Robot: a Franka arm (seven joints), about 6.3 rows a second.
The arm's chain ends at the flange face. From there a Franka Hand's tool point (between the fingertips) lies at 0.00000 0.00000 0.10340 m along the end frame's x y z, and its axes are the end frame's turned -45 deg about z.
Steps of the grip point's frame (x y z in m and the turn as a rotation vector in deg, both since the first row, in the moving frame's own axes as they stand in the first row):
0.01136 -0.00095 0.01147 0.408 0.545 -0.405
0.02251 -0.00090 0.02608 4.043 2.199 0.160
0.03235 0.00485 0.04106 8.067 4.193 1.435
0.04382 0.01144 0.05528 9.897 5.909 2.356
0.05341 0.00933 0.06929 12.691 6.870 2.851
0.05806 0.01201 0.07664 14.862 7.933 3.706
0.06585 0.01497 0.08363 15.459 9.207 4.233
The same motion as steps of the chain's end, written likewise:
0.00719 -0.00749 0.01148 0.674 0.097 -0.405
0.01762 -0.00859 0.02641 4.414 -1.304 0.160
0.03103 -0.00381 0.04236 8.669 -2.739 1.435
0.04371 -0.00276 0.05737 11.177 -2.820 2.356
0.05109 -0.00630 0.07255 13.832 -4.116 2.851
0.05732 -0.00363 0.08108 16.118 -4.900 3.706
0.06384 -0.00475 0.08868 17.441 -4.421 4.233

